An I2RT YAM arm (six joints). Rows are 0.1 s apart.
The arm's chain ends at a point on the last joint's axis. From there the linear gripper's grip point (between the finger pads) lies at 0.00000 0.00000 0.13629 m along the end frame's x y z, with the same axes.
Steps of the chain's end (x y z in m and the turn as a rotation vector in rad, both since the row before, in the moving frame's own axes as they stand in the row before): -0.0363 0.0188 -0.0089 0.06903 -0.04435 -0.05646; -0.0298 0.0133 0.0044 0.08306 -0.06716 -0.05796; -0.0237 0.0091 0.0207 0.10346 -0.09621 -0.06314; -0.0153 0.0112 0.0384 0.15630 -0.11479 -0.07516; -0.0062 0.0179 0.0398 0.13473 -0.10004 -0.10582; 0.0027 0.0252 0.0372 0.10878 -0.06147 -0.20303; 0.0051 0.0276 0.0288 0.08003 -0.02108 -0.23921; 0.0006 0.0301 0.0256 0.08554 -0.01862 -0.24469
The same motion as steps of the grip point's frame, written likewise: -0.0426 0.0096 -0.0094 0.06903 -0.04435 -0.05646; -0.0393 0.0023 0.0036 0.08306 -0.06716 -0.05796; -0.0372 -0.0045 0.0193 0.10346 -0.09621 -0.06314; -0.0316 -0.0094 0.0358 0.15630 -0.11479 -0.07516; -0.0207 0.0004 0.0379 0.13473 -0.10004 -0.10582; -0.0071 0.0114 0.0361 0.10878 -0.06147 -0.20303; 0.0010 0.0172 0.0283 0.08003 -0.02108 -0.23921; -0.0033 0.0189 0.0251 0.08554 -0.01862 -0.24469
